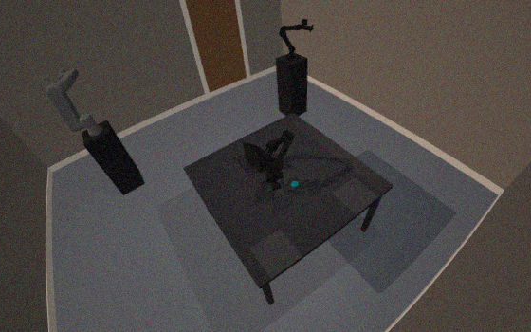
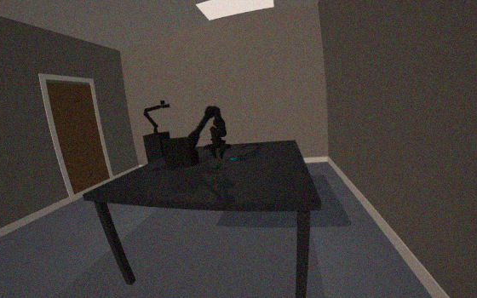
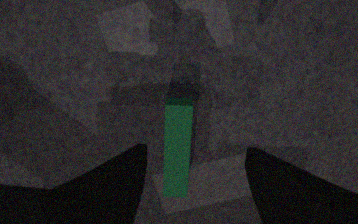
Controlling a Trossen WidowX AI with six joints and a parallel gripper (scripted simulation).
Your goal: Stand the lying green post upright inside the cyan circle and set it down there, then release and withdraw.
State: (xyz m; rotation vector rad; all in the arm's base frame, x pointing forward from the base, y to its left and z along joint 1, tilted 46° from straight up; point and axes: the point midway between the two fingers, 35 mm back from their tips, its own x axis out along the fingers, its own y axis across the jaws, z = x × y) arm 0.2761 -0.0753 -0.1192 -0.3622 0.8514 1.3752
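My gripper tip is 4 cm above the green post, 2 cm to the left of it and 1 cm past it. Round my gripper tip: cyan circle: 16 cm to the left, 6 cm ahead, 5 cm below.
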